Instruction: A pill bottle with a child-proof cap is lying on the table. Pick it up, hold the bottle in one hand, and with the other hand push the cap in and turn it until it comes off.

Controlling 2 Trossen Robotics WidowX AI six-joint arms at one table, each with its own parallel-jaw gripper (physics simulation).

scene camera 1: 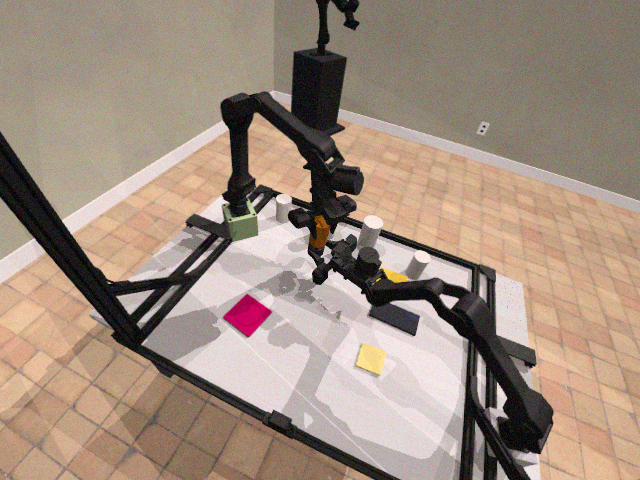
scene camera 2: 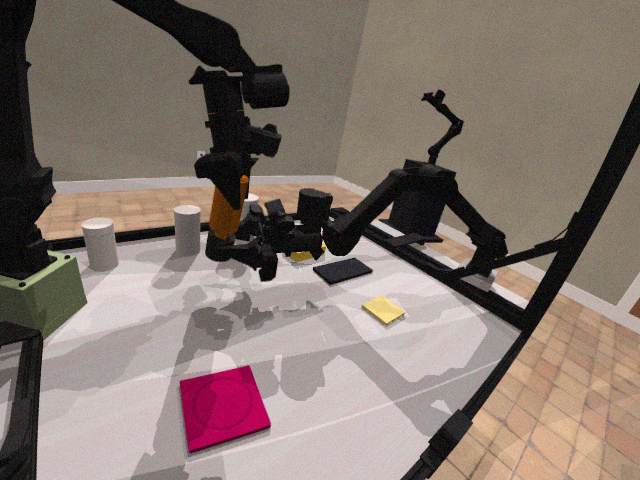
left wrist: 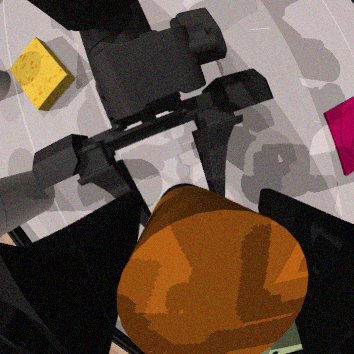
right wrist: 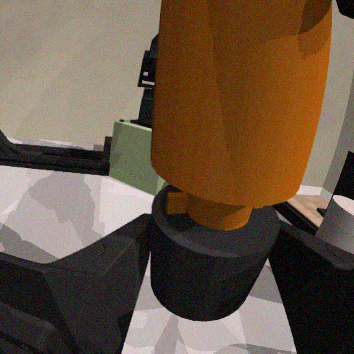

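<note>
The orange pill bottle hangs cap-down above the table, slightly tilted. Its black cap is on the bottle's lower end, with the narrow orange neck and a small orange tab showing at its top. My left gripper is shut on the bottle's body from above. My right gripper reaches in from the side, below the left gripper, and its fingers touch both sides of the cap. In the scene views the cap is partly hidden by the right fingers.
White cylinders stand along the table's far side. A magenta square, a pale yellow square, a dark slab and a yellow sponge lie on the table.
</note>
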